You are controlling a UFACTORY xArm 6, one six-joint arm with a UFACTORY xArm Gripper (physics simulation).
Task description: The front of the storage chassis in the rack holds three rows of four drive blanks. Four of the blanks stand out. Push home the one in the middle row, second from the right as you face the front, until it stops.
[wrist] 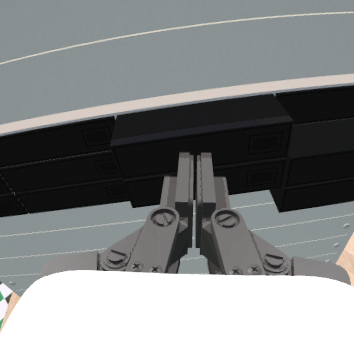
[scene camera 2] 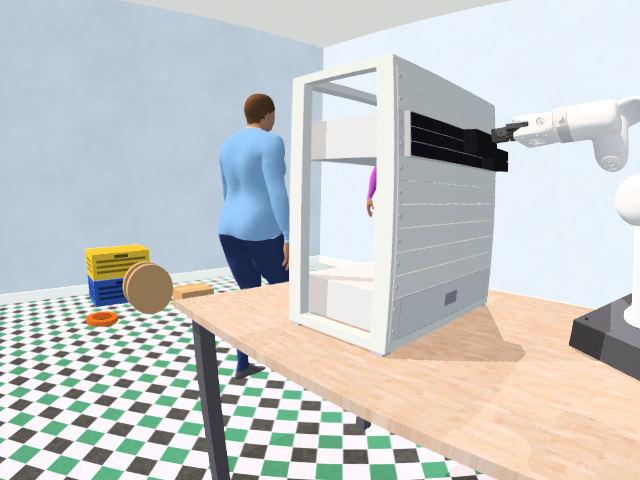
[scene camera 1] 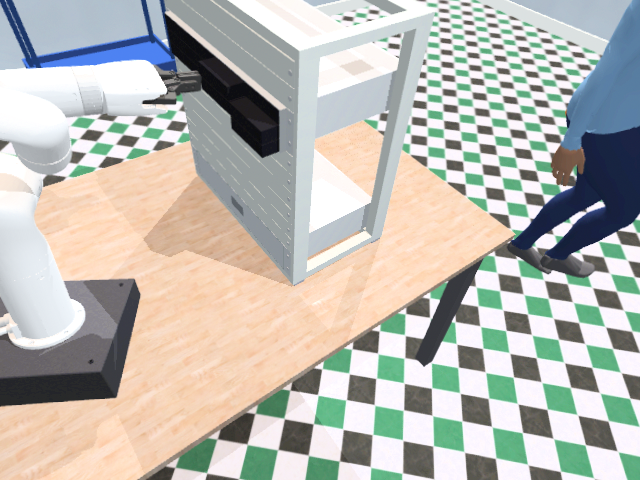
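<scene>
The storage chassis sits high in the rack, with black blanks. The middle-row blank second from right stands out under the top-row blank, which also stands out; the bottom one in that column is hidden. In the right column the middle blank and bottom blank stand out. My gripper is shut and empty, tips pointing at the front of the second column from the right. In the wrist view the fingers cover part of the middle blank; whether they touch it I cannot tell.
The grey rack stands on the wooden table. The robot's dark base is before it. A person in blue stands behind. A blue cart is beyond the rack.
</scene>
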